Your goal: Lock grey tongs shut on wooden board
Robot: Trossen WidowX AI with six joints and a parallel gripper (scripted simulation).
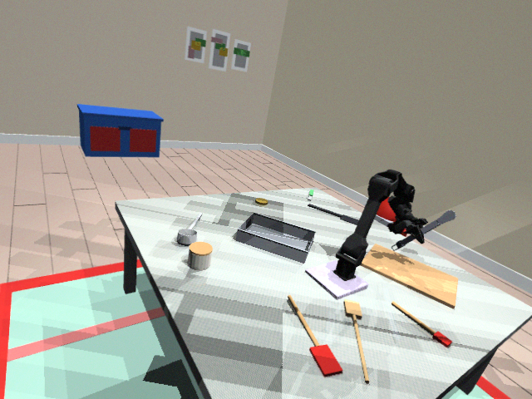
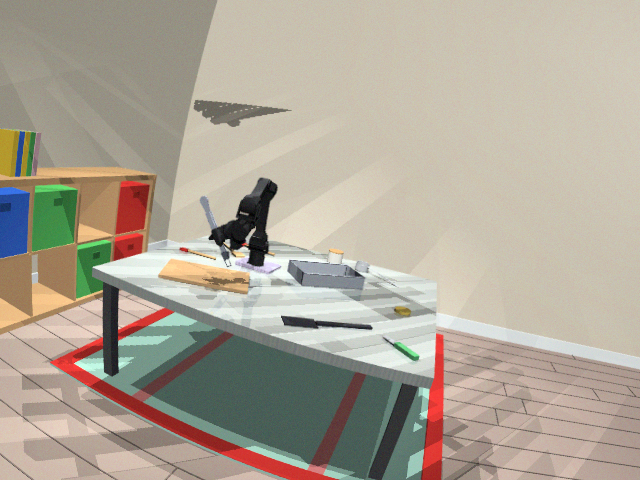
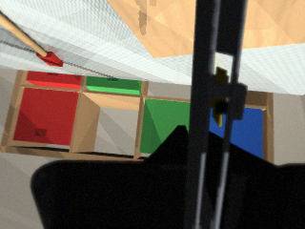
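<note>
Right now the wooden board is 10 mm ahead of my gripper tip, 10 mm to the right of it and 150 mm below it. The rest, counted from my gripper tip: roasting tin (400 mm ahead, 420 mm to the left, 130 mm below); then black spatula (540 mm ahead, 120 mm to the right, 150 mm below); then red-tipped brush (210 mm behind, 250 mm to the left, 150 mm below).
</note>
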